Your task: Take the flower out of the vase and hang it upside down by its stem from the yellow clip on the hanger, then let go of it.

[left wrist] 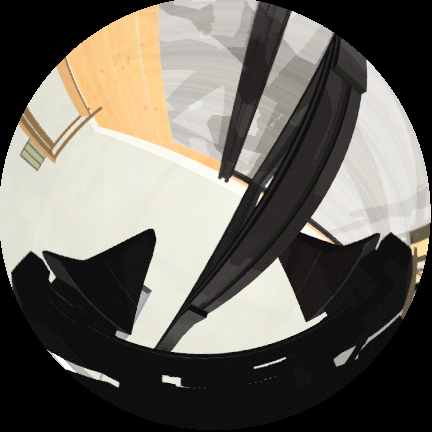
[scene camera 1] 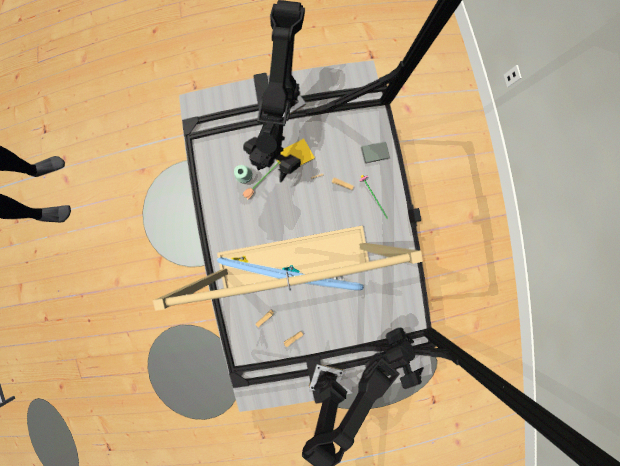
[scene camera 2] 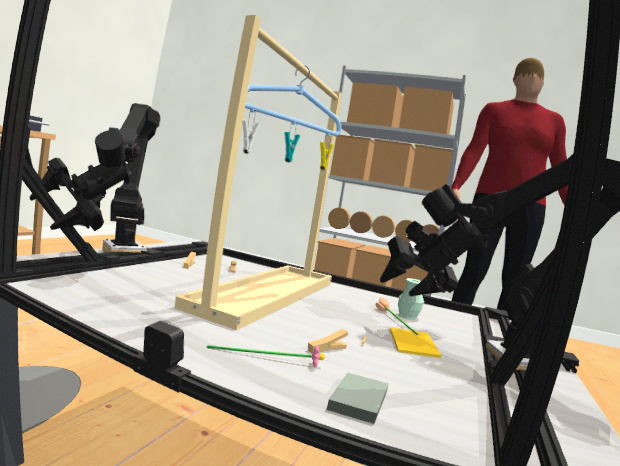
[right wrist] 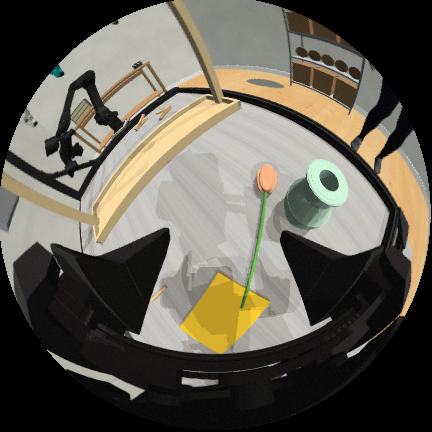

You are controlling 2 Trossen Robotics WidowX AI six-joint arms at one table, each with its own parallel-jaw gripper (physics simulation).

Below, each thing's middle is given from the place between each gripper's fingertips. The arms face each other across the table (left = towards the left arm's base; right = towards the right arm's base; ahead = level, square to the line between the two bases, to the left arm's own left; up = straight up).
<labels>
Right now the wooden rack base (scene camera 1: 321, 253) is 370 mm to the right of my left hand, 360 mm ahead of it and 120 mm below it. Round my left hand: yellow pad (scene camera 2: 406, 341) (720 mm to the right, 310 mm ahead, 130 mm below); grey block (scene camera 2: 359, 397) (700 mm to the right, 120 mm below, 20 mm ahead).
Right now the yellow pad is 9 cm behind my right hand, 8 cm below it and 7 cm to the right of it. The rest, counted from my right hand: wooden rack base (28 cm to the left, 8 cm below, 3 cm behind); then grey block (37 cm behind, 7 cm below, 5 cm to the right).
</labels>
